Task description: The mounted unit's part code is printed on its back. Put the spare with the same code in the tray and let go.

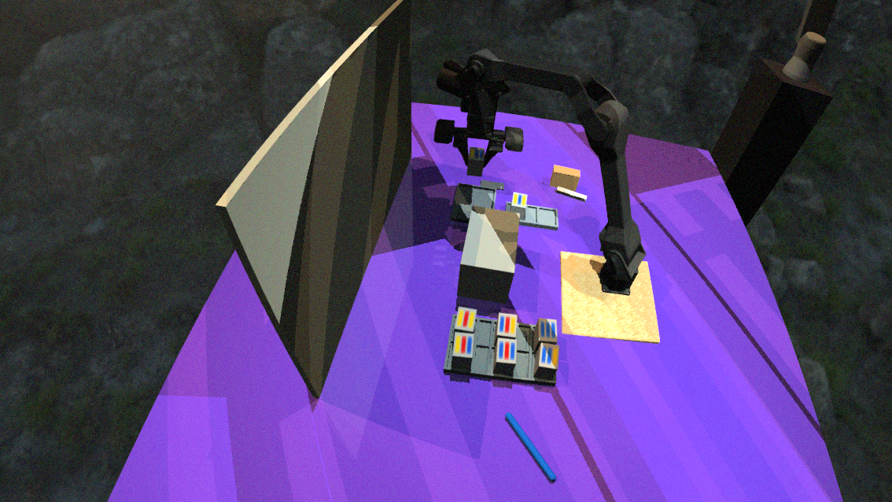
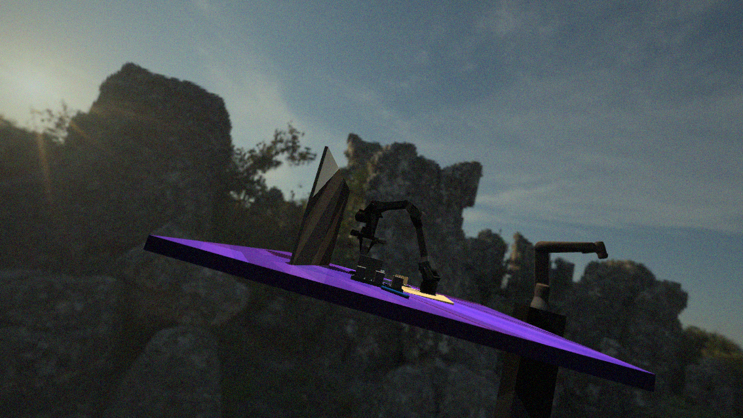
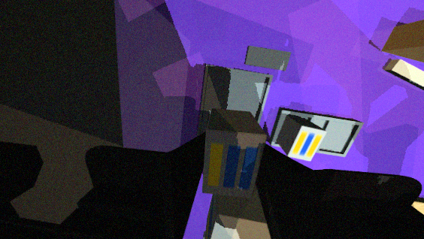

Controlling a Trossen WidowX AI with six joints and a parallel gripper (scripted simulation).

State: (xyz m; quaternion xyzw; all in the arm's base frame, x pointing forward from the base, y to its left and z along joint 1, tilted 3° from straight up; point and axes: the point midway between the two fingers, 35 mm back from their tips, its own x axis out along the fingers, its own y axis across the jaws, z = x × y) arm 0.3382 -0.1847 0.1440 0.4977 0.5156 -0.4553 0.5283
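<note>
Right now the flat grey tray is 1 cm behind my gripper tip and 11 cm below it. From my gripper tip the other things lie so: spare (2 cm above); tall panel (19 cm ahead, 20 cm to the left, 11 cm above); dark rack (15 cm behind, 2 cm to the left, 11 cm below).
</note>
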